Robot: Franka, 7 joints.
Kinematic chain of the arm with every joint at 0, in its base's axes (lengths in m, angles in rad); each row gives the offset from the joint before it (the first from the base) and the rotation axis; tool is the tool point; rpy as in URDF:
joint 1: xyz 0 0 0.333 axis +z
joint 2: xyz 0 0 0 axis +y
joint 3: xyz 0 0 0.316 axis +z
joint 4: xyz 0.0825 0 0 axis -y
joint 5: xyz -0.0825 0 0.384 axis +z
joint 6: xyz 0 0 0 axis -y
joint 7: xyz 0.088 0 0 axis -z
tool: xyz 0 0 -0.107 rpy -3.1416 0 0
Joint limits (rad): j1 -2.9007..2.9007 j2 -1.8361..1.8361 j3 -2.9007..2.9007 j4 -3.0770..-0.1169 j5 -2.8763..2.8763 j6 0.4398..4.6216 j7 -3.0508..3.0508
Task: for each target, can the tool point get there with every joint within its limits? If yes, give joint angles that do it. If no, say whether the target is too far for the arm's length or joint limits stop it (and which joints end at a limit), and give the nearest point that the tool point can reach.
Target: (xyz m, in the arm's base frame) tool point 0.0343 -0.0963 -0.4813
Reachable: no: joint limits stop it (at a limit: joint 2) | nearest point 0.0473 -0.1329 -0.3414 | short by 0.145 m
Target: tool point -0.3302 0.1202 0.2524
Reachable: yes | joints 1.7027 0.4222 1.3702 -2.4952 2.1175 3.8079 1.8140
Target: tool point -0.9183 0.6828 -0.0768
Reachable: no: too far | nearest point -0.6481 0.4819 0.0438 | short by 0.358 m
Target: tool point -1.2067 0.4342 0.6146
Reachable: no: too far | nearest point -0.7884 0.2837 0.5170 | short by 0.455 m
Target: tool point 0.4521 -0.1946 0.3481
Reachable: yes | joints -1.4802 0.2330 1.3011 -2.2011 2.0259 3.4060 2.2395
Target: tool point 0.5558 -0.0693 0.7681
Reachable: yes | joints -2.1825 0.1306 2.0652 -1.7551 -0.4573 3.2584 0.7888
